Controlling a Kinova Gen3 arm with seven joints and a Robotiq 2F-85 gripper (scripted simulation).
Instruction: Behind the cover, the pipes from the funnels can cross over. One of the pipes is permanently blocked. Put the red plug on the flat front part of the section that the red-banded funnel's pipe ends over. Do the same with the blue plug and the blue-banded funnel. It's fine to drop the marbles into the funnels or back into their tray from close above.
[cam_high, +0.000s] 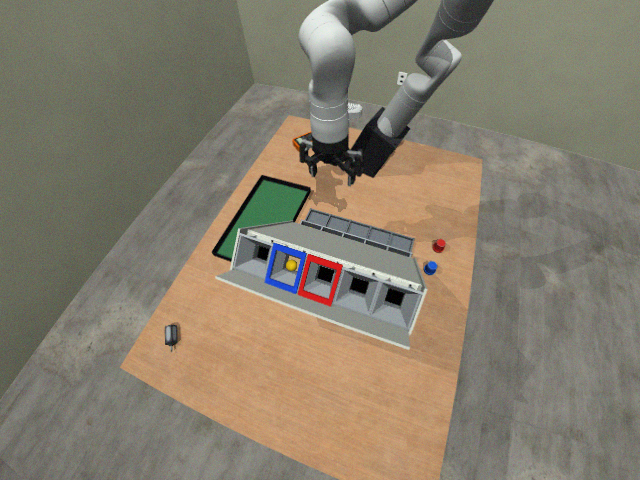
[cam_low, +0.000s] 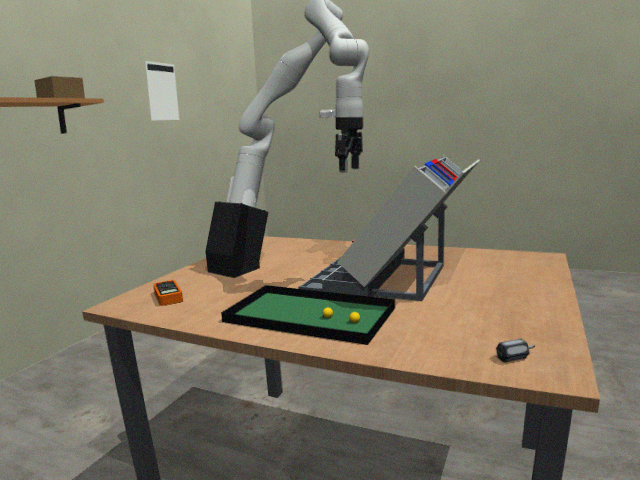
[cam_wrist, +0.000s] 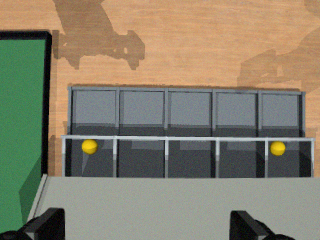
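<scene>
Right now my hand is 330 mm above the green tray, 260 mm to the left of it and 30 mm past it. The rest, counted from my hand: orange meter 480 mm behind, 320 mm below, 260 mm to the right; then sloped grey cover 130 mm below, 110 mm ahead, 60 mm to the left.
</scene>
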